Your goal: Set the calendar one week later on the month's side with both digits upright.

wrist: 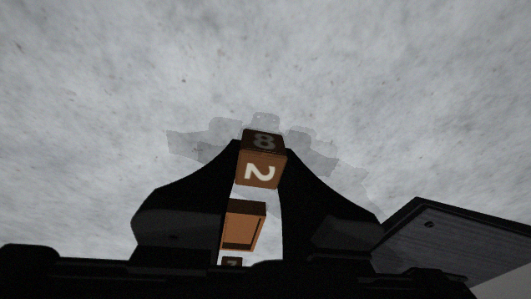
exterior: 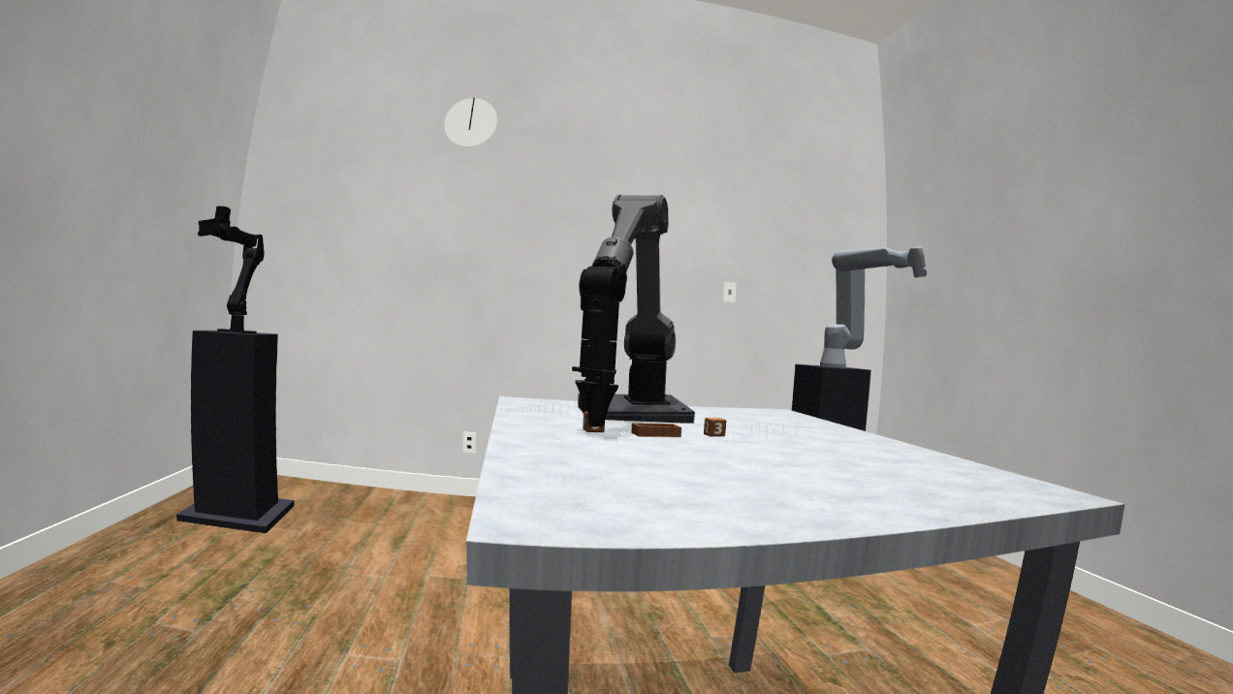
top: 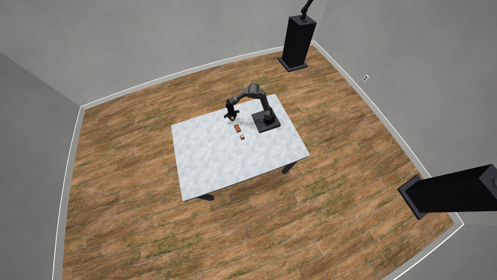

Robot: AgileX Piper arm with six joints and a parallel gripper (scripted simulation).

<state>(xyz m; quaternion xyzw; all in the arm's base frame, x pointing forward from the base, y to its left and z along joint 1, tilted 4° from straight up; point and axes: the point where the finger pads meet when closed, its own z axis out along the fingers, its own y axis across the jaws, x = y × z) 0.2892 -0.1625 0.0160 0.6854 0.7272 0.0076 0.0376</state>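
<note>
My hand is 10 mm past the brown cube and 210 mm to the right of it. From my hand the other things lie so: tray (10 mm behind, 110 mm to the left, 10 mm below).
</note>
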